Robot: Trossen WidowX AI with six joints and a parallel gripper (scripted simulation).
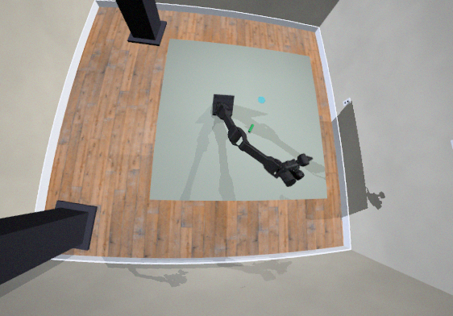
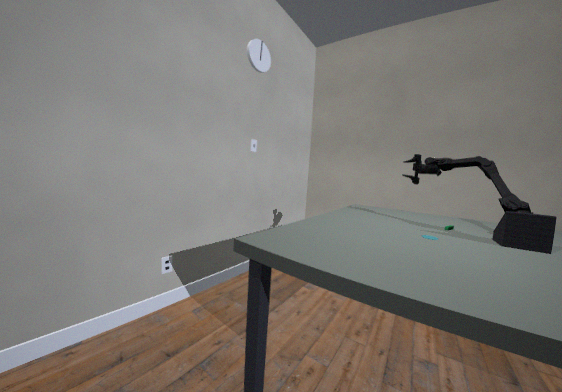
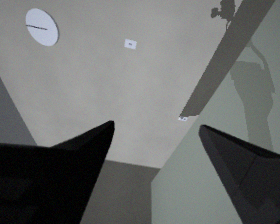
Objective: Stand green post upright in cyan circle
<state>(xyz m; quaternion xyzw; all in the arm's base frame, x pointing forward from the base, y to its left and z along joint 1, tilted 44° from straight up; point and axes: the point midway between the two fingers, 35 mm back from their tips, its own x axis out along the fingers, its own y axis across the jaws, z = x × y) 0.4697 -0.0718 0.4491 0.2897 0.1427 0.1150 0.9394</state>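
Right now my hand is 29 cm above the green post, 26 cm to the right of it and 25 cm past it. From my hand the other things lie so: cyan circle (52 cm to the left, 30 cm below, 17 cm behind).
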